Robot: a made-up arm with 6 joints. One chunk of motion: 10 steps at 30 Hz.
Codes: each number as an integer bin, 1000 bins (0 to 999) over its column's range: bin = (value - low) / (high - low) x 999, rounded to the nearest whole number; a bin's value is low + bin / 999 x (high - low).
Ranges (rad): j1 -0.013..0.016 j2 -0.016..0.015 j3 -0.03..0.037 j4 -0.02..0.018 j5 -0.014..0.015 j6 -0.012..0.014
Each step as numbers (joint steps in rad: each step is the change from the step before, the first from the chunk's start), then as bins.
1 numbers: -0.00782 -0.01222 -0.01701 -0.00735 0.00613 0.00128
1 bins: 178 122 194 333 693 510
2 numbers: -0.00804 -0.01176 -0.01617 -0.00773 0.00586 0.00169
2 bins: 171 137 206 323 684 526
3 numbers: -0.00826 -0.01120 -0.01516 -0.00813 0.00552 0.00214
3 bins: 163 155 221 312 672 543
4 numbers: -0.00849 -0.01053 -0.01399 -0.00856 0.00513 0.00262
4 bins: 155 176 239 301 659 562
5 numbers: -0.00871 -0.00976 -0.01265 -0.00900 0.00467 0.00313
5 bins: 148 201 259 289 643 581
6 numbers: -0.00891 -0.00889 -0.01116 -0.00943 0.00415 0.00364
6 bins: 141 229 281 278 625 601
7 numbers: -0.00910 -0.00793 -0.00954 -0.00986 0.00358 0.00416
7 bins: 134 260 305 267 606 621
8 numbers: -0.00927 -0.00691 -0.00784 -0.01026 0.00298 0.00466
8 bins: 128 293 330 256 585 640
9 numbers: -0.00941 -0.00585 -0.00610 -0.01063 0.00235 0.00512
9 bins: 124 327 356 246 563 658
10 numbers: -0.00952 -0.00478 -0.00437 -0.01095 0.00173 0.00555
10 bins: 120 362 382 238 542 674
